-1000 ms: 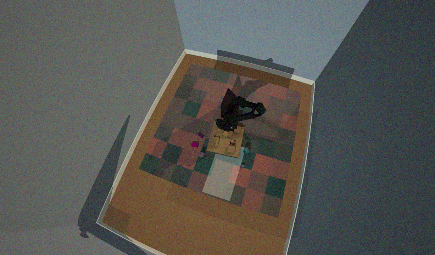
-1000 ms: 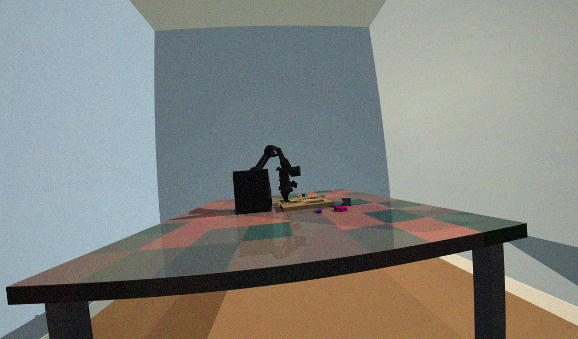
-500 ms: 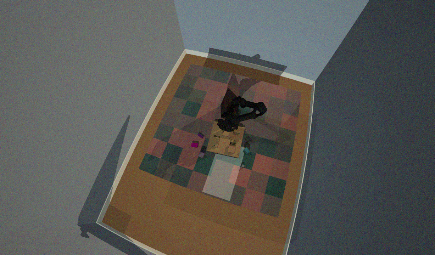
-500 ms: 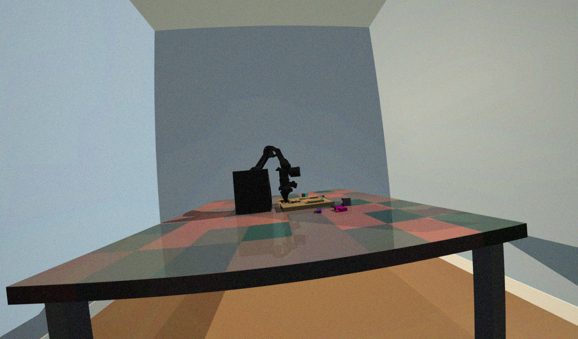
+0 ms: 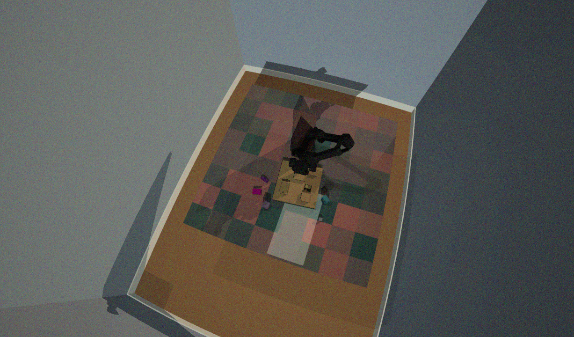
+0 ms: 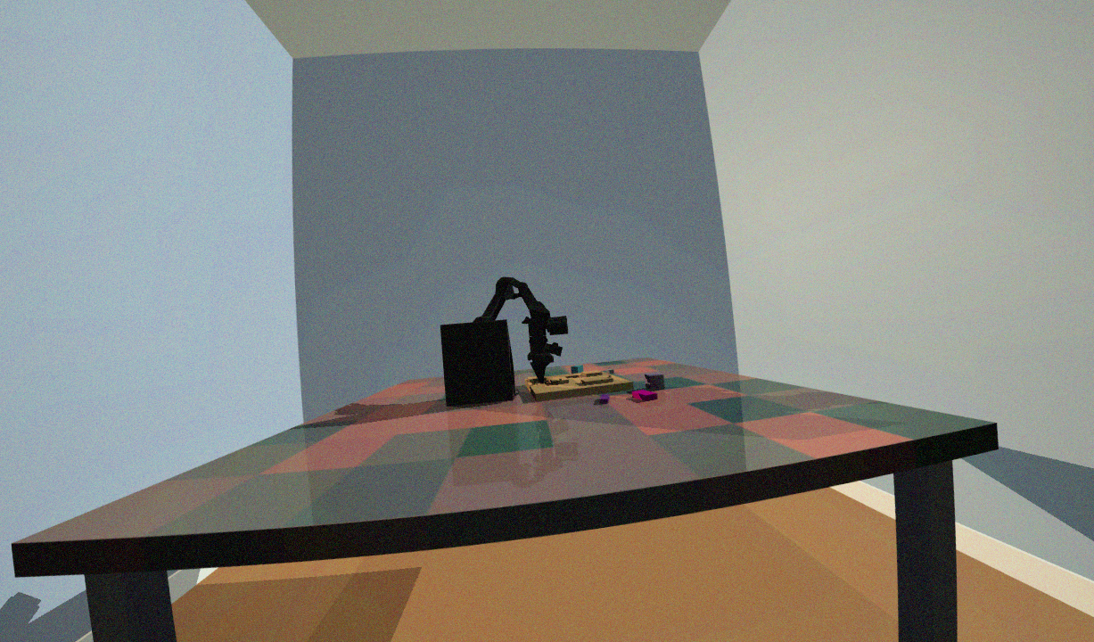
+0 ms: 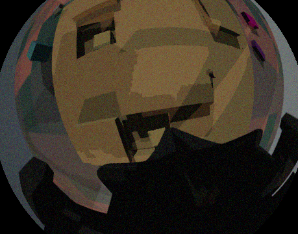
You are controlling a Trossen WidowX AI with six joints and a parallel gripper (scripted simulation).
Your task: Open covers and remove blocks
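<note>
Now: gripper tip 90 mm short of the tan puzzle board and 10 mm to the right of it. Also, from my gripper tip: teal block: 230 mm to the left, 140 mm ahead; then lavender block: 330 mm ahead, 130 mm to the right; then magenta block: 270 mm ahead, 230 mm to the right, 20 mm below.
</note>
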